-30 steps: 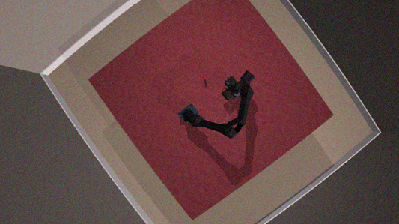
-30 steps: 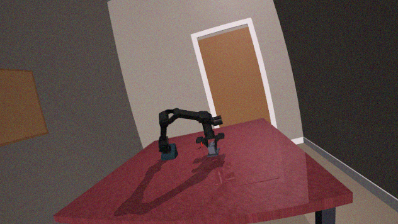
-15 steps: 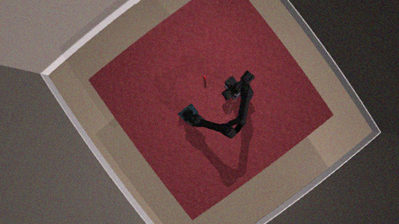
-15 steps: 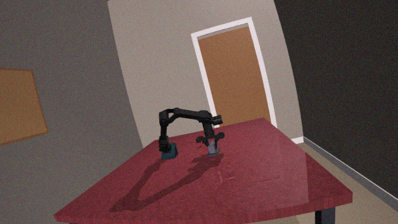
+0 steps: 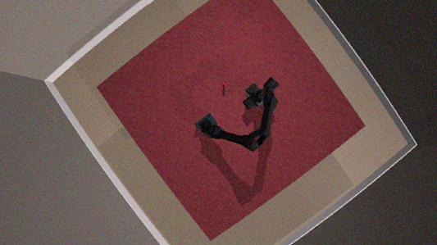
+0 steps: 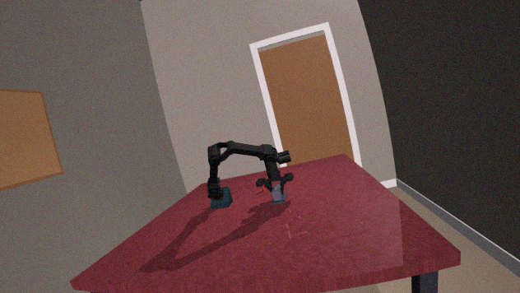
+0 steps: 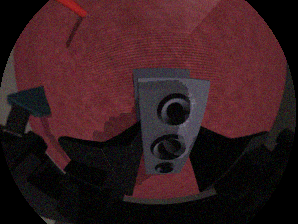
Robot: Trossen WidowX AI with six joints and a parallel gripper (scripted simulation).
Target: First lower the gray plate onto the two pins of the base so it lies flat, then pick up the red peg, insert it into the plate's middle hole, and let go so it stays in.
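The gray plate lies 30 mm above my gripper tip. Also, from my gripper tip: red peg 110 mm behind, 190 mm to the left, 20 mm above; then base 10 mm below.
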